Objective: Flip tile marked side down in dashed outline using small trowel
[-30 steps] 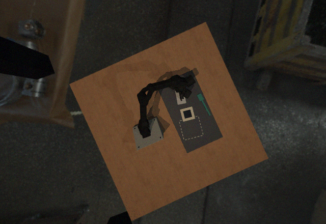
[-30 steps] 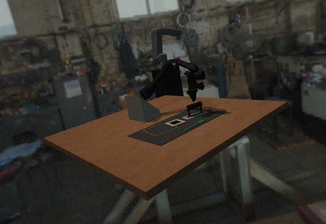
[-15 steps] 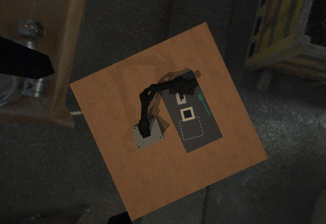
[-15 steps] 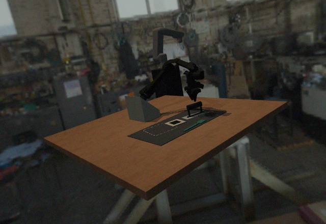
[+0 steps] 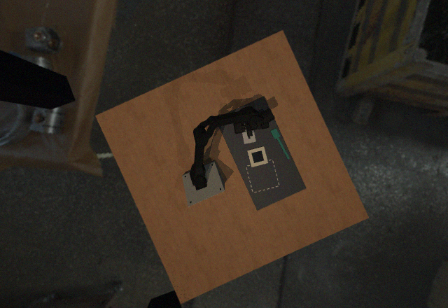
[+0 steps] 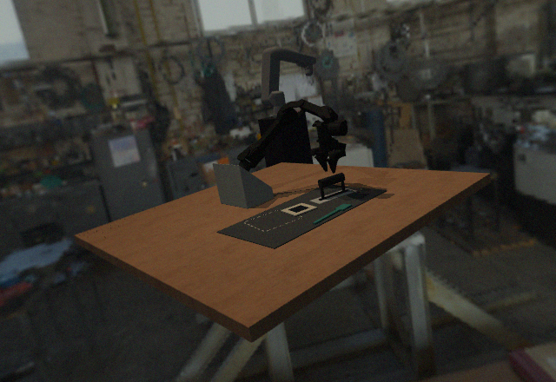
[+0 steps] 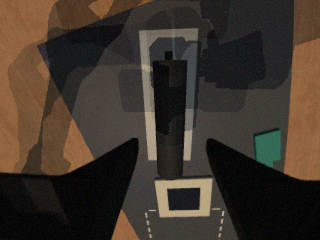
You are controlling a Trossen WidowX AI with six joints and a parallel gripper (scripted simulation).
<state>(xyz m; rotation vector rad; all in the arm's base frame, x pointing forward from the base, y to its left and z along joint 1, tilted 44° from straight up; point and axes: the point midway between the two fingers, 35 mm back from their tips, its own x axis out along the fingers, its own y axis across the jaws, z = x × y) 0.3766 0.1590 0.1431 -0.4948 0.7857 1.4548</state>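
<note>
My gripper tip is now 2 cm to the right of the trowel and 7 cm above it. Round my gripper tip: green flat tool: 16 cm ahead, 15 cm to the right, 10 cm below; tile: 20 cm to the right, 10 cm below.
</note>
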